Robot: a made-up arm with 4 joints. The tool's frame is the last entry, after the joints.
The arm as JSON. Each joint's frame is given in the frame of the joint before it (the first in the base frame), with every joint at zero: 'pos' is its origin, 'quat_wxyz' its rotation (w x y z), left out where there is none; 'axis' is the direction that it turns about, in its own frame. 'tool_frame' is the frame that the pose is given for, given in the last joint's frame.
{
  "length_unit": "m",
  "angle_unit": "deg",
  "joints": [
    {
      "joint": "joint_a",
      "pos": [
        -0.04,
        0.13,
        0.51
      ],
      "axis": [
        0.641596,
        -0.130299,
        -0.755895
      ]
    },
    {
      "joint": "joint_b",
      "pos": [
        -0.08,
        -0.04,
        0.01
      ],
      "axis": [
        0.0,
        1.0,
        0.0
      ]
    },
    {
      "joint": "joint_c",
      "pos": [
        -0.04,
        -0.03,
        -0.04
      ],
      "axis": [
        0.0,
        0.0,
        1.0
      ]
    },
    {
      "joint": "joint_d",
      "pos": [
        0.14,
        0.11,
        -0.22
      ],
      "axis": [
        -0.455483,
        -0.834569,
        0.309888
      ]
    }
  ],
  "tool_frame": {
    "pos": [
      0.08,
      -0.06,
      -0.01
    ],
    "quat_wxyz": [
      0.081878,
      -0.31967,
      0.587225,
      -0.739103
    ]
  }
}
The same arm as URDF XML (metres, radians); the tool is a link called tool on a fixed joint. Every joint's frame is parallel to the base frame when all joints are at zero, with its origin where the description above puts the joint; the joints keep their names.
<robot name="arm">
  <joint name="tool_fixed" type="fixed">
    <parent link="link4"/>
    <child link="tool"/>
    <origin xyz="0.08 -0.06 -0.01" rpy="-1.4562 -0.3859 -2.5761"/>
  </joint>
  <joint name="joint_d" type="continuous">
    <parent link="link3"/>
    <child link="link4"/>
    <origin xyz="0.14 0.11 -0.22" rpy="0 0 0"/>
    <axis xyz="-0.455483 -0.834569 0.309888"/>
  </joint>
  <joint name="joint_c" type="continuous">
    <parent link="link2"/>
    <child link="link3"/>
    <origin xyz="-0.04 -0.03 -0.04" rpy="0 0 0"/>
    <axis xyz="0 0 1"/>
  </joint>
  <joint name="joint_b" type="continuous">
    <parent link="link1"/>
    <child link="link2"/>
    <origin xyz="-0.08 -0.04 0.01" rpy="0 0 0"/>
    <axis xyz="0 1 0"/>
  </joint>
  <joint name="joint_a" type="continuous">
    <parent link="base"/>
    <child link="link1"/>
    <origin xyz="-0.04 0.13 0.51" rpy="0 0 0"/>
    <axis xyz="0.641596 -0.130299 -0.755895"/>
  </joint>
  <link name="base"/>
  <link name="link1"/>
  <link name="link2"/>
  <link name="link3"/>
  <link name="link4"/>
  <link name="tool"/>
</robot>

